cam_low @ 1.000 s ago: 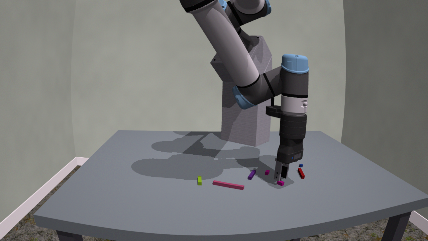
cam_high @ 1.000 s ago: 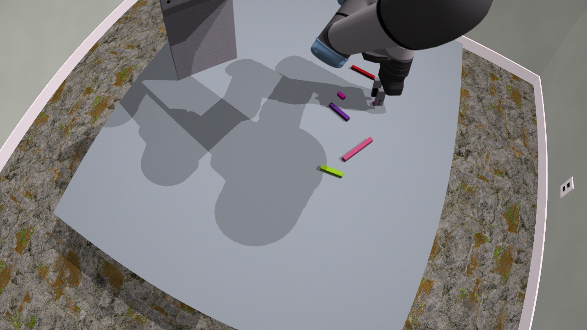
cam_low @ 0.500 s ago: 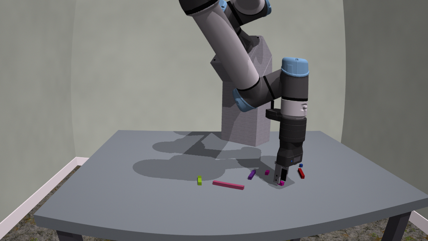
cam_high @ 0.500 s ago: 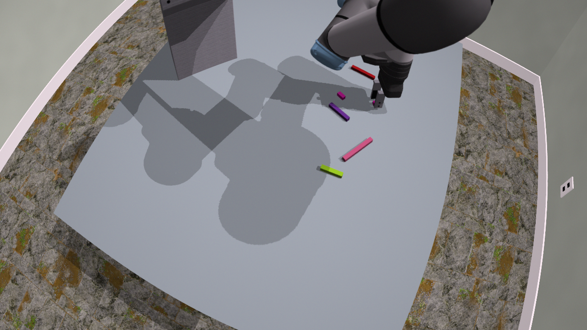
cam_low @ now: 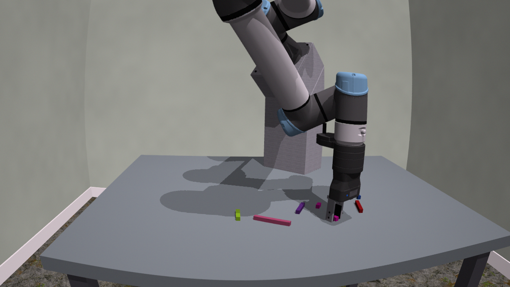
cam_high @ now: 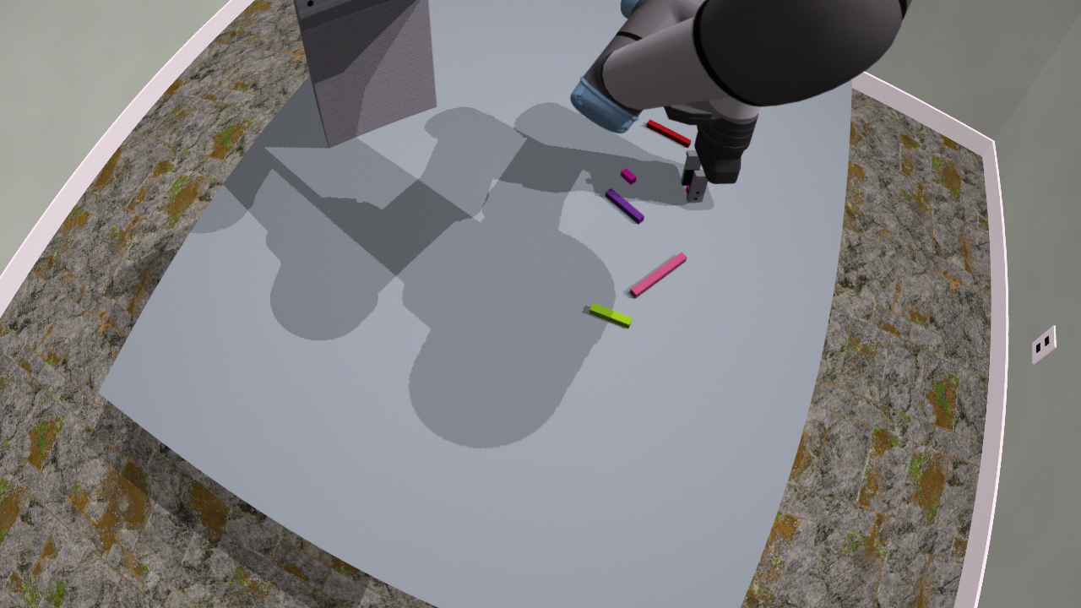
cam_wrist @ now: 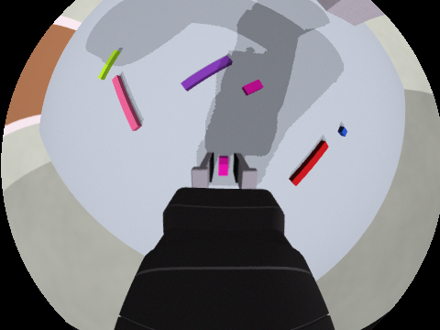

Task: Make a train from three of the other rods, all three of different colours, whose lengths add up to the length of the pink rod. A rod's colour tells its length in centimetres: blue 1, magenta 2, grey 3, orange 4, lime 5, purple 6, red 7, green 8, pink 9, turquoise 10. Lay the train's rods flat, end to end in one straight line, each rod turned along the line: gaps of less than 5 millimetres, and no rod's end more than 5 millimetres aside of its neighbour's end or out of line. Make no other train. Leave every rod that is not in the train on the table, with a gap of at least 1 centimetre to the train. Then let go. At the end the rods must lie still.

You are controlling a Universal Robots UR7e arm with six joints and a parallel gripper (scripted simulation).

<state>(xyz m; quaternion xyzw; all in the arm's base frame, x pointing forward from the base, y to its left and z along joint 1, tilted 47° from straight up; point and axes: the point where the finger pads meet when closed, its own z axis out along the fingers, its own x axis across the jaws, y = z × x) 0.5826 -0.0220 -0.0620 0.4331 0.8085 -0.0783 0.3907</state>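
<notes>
The small blue rod is 11 cm behind my hand, 13 cm to the left of it and 1 cm below it. Round my hand: purple rod: 9 cm behind, 6 cm to the right, 1 cm below; red rod: 5 cm behind, 10 cm to the left, 1 cm below; pink rod: 2 cm behind, 15 cm to the right, 1 cm below.
</notes>
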